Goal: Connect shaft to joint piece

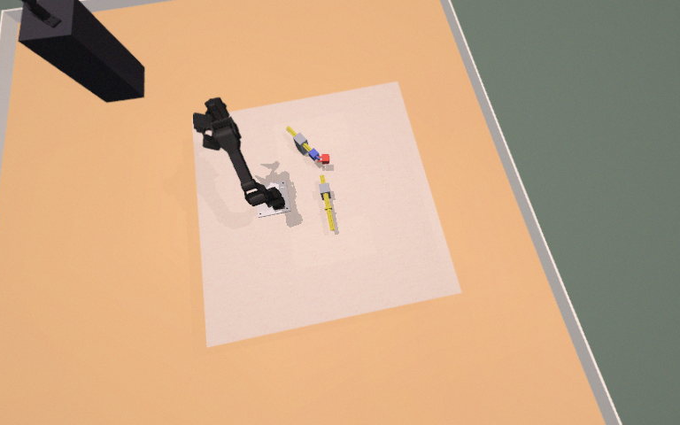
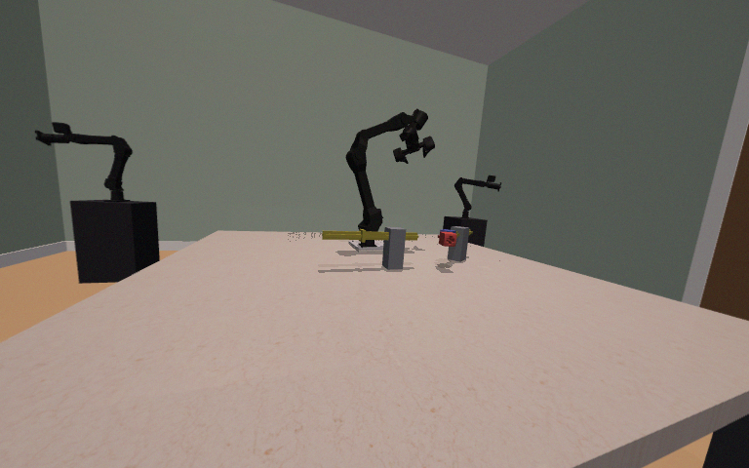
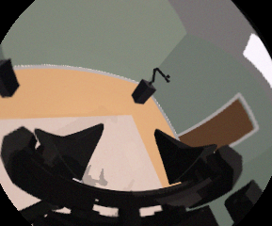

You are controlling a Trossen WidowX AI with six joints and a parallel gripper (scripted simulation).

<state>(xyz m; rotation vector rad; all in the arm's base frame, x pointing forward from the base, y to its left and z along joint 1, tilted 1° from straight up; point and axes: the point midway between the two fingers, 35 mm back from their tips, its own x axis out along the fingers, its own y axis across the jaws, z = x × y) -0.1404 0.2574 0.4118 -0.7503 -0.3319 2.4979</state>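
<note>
Right now the red square joint piece is 470 mm ahead of my gripper tip, 310 mm below it and 90 mm to the right of it.
</note>
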